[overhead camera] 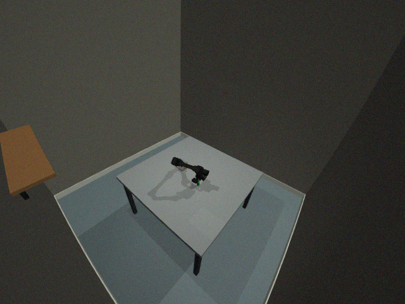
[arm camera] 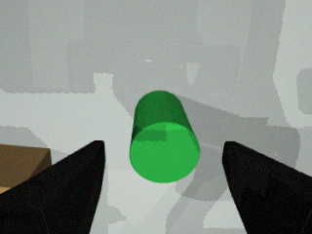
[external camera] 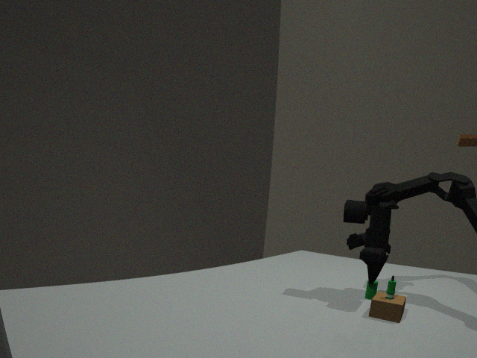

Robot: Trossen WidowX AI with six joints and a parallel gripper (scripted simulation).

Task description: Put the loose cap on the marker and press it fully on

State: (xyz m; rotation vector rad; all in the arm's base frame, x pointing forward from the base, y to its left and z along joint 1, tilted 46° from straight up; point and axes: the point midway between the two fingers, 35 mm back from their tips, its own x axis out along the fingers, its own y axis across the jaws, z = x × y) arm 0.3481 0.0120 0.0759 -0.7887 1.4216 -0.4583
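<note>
The green cap lies 20 mm below my gripper tip. Also, from my gripper tip: brown holder block (80 mm behind, 100 mm to the left, 30 mm below).
</note>
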